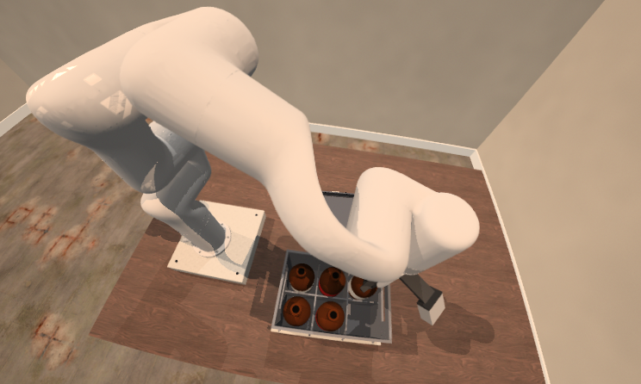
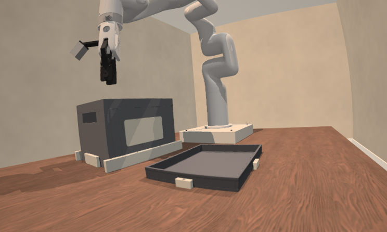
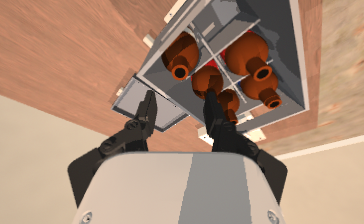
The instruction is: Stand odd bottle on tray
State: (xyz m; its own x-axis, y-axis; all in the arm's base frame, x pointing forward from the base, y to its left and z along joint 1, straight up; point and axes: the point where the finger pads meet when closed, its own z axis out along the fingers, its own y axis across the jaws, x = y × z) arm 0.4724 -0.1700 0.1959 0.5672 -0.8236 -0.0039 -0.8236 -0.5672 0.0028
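The brown bottle lies 90 mm behind my hand, 10 mm to the left of it and 150 mm below it. Also, from my hand: dark tray (50 mm behind, 260 mm to the left, 230 mm below); dark grey crate (100 mm behind, 30 mm to the right, 160 mm below).
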